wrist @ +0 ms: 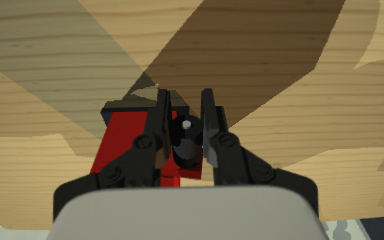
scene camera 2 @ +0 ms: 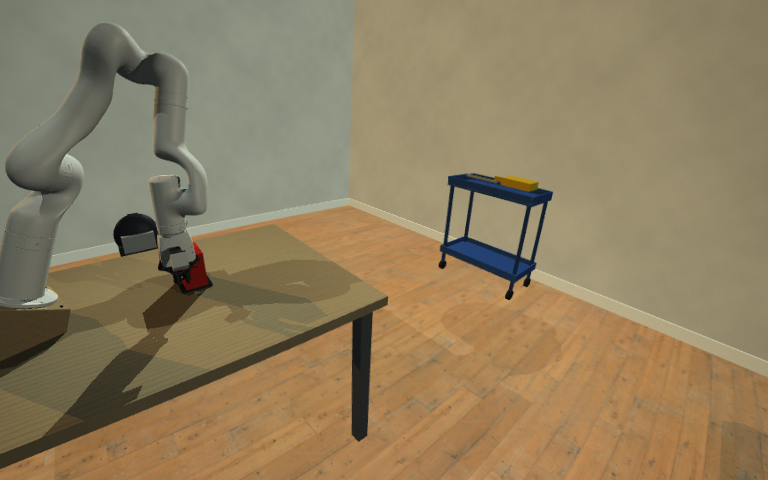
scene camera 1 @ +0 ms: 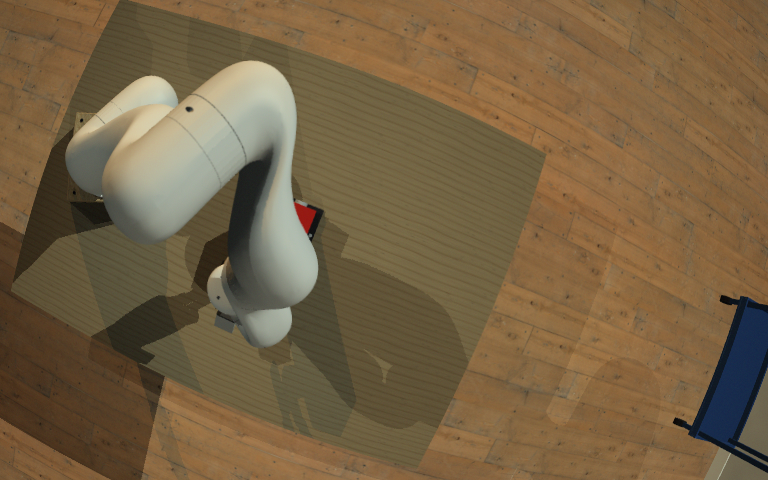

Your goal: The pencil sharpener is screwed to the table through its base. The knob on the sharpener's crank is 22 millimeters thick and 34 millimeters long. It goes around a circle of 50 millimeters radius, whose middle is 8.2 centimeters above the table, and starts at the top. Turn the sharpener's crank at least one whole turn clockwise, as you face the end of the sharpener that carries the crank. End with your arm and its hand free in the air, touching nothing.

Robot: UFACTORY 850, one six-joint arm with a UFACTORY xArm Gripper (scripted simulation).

Path:
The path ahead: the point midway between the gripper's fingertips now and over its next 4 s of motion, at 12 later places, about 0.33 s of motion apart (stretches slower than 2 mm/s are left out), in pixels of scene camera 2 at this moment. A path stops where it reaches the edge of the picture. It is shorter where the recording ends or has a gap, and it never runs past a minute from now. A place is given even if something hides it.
The gripper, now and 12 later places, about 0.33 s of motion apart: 183,283; 183,281; 185,276; 189,271; 193,268; 196,267; 196,267; 196,266; 196,265; 195,260; 194,254; 192,248; 192,246

